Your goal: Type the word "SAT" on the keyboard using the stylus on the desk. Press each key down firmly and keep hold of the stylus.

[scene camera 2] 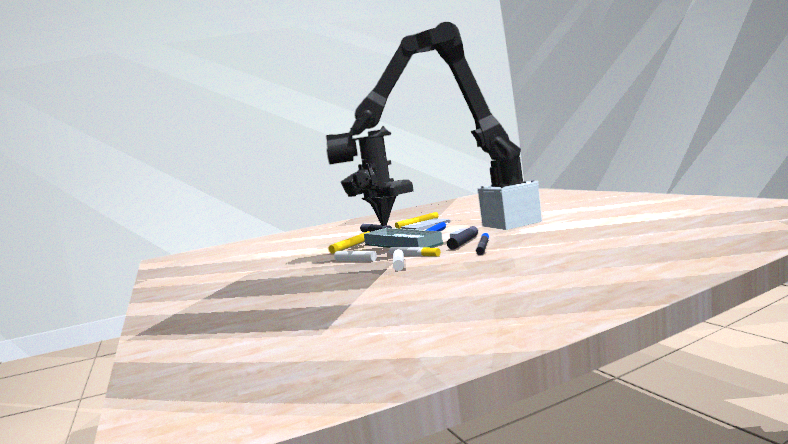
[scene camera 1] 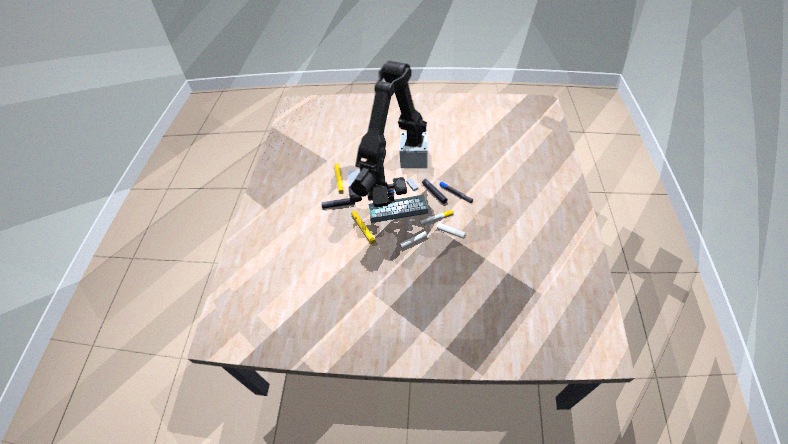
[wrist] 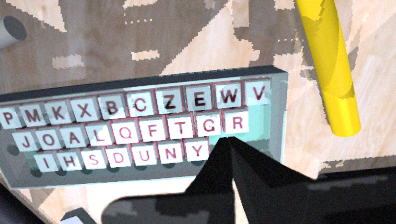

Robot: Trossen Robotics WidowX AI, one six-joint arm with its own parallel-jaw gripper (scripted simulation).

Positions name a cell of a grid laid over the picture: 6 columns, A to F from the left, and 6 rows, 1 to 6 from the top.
Labels:
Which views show my gripper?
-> Scene camera 2, scene camera 1 and the wrist view: all of them.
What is my gripper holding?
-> Nothing.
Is my gripper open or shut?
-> Shut.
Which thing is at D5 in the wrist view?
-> My gripper.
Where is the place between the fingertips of my gripper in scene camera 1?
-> C3

